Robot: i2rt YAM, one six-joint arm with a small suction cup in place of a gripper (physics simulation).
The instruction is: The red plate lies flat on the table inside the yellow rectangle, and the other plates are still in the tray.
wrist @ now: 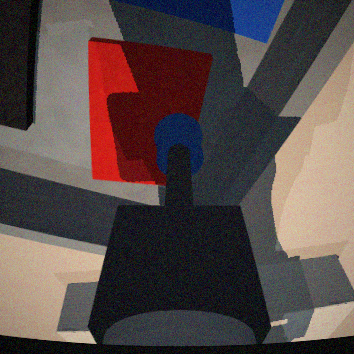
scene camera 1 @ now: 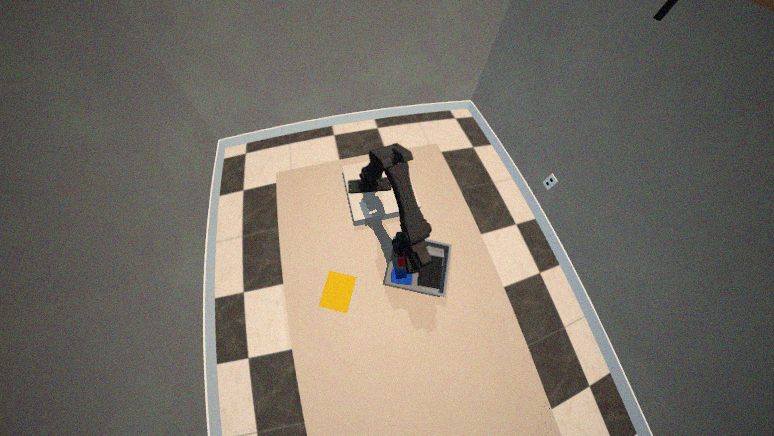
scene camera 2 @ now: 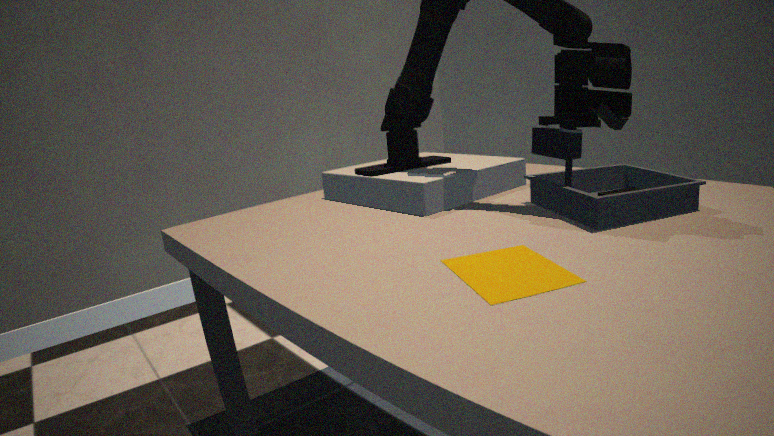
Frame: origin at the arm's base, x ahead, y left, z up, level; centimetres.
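Where they show: hand, its tool point: (wrist: 178, 133) (scene camera 2: 566, 203); arm's base, origin of its link: (scene camera 1: 369, 185) (scene camera 2: 404, 167).
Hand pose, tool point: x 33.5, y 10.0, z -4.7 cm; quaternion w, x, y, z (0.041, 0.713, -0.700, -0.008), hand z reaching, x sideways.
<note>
Each offset is from my tool point to the top centre of the thing. "*": to the spot under its first point.
The yellow rectangle @(* dx +12.4, dy -27.8, dz -1.0 cm) (scene camera 1: 337, 291) (scene camera 2: 513, 275) lies on the table with no plate on it. The red plate @(dx +0.7, dy +2.1, dz +0.2 cm) (scene camera 1: 401, 261) (wrist: 145, 90) is inside the grey tray @(dx +5.6, dy +6.9, dz +4.0 cm) (scene camera 1: 417, 290) (scene camera 2: 644, 208) (wrist: 50, 202), partly in shadow. My suction cup (scene camera 2: 568, 181) (wrist: 178, 136) reaches below the tray's rim and is on the red plate near its edge, holding it by suction. I cannot tell whether the plate is clear of the tray floor. A blue plate @(dx +9.4, dy -0.8, dz +0.2 cm) (scene camera 1: 401, 280) (wrist: 257, 17) and a black plate @(dx +8.5, dy +11.8, dz +0.3 cm) (scene camera 1: 430, 273) (wrist: 14, 65) lie in the tray beside it. The cup's lower end is hidden in scene camera 2.
The arm's base stands on a white block (scene camera 1: 355, 208) (scene camera 2: 373, 189) at the back of the table, next to the tray. The tray has raised walls on all sides. A table edge (scene camera 2: 324, 338) runs along the left in scene camera 2.
</note>
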